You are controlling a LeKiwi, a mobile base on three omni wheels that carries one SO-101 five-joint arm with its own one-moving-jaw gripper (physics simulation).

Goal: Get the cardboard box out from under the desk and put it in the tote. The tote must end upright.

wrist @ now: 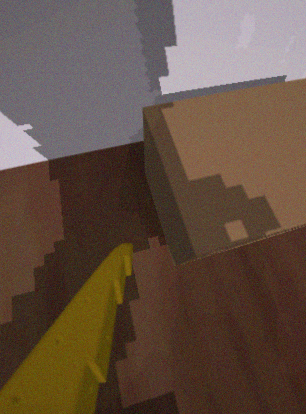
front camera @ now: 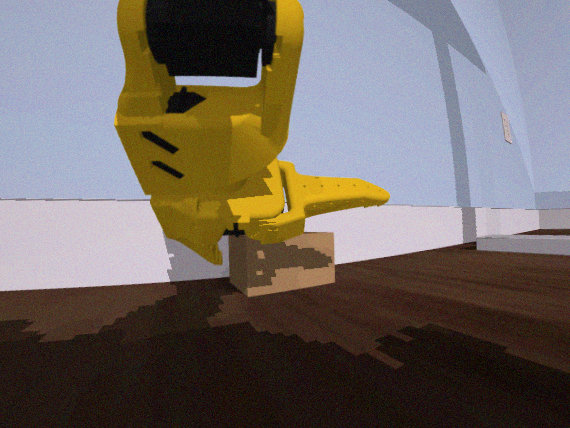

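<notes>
The cardboard box stands on the floor by the white skirting of the wall, just behind and below the gripper in the front view. My gripper is fully open and empty. In the front view its moving jaw swings out to the right above the box, and the fixed jaw points down at the box's left. In the wrist view one notched jaw shows at the lower left, its tip apart from the box's left side. The gripper's shadow falls on the box. The tote does not show in either view.
The blue wall with its white skirting runs behind the box. Dark wooden floor lies in front, with broad shadows. A low pale slab lies at the right, and a small plate is on the wall.
</notes>
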